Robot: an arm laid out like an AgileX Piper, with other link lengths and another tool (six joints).
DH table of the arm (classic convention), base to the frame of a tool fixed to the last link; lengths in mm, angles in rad. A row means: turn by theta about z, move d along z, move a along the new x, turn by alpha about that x. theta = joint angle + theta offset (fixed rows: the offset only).
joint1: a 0, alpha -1.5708, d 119.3, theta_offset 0
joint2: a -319.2, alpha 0, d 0, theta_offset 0.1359
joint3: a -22.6, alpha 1.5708, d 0, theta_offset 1.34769
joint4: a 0, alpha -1.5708, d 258.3, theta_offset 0
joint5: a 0, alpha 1.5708, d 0, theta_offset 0
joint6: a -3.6, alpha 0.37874, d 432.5, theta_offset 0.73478
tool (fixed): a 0, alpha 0, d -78, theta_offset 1.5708
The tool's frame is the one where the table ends.
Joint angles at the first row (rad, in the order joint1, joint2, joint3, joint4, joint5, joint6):
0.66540 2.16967 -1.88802 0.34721 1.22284 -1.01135
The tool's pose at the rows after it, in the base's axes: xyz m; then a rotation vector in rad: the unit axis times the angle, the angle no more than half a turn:
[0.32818 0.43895 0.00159 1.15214 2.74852 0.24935]
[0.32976 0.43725 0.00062 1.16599 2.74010 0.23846]
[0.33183 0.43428 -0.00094 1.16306 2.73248 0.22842]
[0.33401 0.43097 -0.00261 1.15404 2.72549 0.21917]
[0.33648 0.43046 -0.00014 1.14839 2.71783 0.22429]
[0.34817 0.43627 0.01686 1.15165 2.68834 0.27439]
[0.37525 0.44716 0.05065 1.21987 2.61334 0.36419]
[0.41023 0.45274 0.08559 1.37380 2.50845 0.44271]
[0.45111 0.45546 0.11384 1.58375 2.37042 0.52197]
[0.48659 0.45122 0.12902 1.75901 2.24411 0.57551]
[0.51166 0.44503 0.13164 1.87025 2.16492 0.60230]
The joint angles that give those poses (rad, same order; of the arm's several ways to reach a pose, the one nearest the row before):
0.66540 2.16967 -1.88802 0.34720 1.22285 -0.98100
0.66541 2.16968 -1.88805 0.33973 1.22285 -0.96720
0.66540 2.16967 -1.88801 0.32814 1.22284 -0.96335
0.66540 2.16966 -1.88799 0.31553 1.22283 -0.96335
0.66540 2.16568 -1.89165 0.30939 1.22285 -0.96335
0.66161 2.15348 -1.92497 0.30725 1.22523 -0.95755
0.64757 2.13848 -1.99713 0.30724 1.22523 -0.90913
0.61944 2.13154 -2.07398 0.30952 1.21926 -0.80962
0.58806 2.12764 -2.11394 0.31363 1.16707 -0.67773
0.55887 2.12766 -2.12107 0.31361 1.10475 -0.56954
0.53218 2.14058 -2.12400 0.32183 1.06212 -0.51192

